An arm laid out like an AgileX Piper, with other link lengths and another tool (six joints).
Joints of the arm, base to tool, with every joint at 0 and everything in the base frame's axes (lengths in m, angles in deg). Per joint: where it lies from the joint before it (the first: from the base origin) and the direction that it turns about. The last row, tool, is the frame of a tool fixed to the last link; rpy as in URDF.
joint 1: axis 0 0 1 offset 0 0 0.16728
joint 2: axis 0 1 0 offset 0 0 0
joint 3: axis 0 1 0 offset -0.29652 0 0.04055
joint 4: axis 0.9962 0 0.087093 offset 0.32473 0 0.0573
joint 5: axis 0 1 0 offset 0 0 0
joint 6: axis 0.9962 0 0.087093 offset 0.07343 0 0.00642
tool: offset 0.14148 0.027 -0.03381 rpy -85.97 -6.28 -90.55
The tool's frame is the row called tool.
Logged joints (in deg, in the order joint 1, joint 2, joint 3, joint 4, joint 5, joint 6), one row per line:
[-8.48 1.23 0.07 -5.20 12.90 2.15]
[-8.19 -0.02 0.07 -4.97 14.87 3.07]
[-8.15 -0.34 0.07 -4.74 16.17 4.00]
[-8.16 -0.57 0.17 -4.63 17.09 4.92]
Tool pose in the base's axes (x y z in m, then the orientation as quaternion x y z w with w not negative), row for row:
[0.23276 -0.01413 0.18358 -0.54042 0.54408 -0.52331 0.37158]
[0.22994 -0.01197 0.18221 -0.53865 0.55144 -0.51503 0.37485]
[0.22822 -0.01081 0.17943 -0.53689 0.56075 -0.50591 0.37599]
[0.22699 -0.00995 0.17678 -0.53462 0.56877 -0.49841 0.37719]
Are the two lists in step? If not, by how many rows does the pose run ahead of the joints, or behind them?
They are in step.
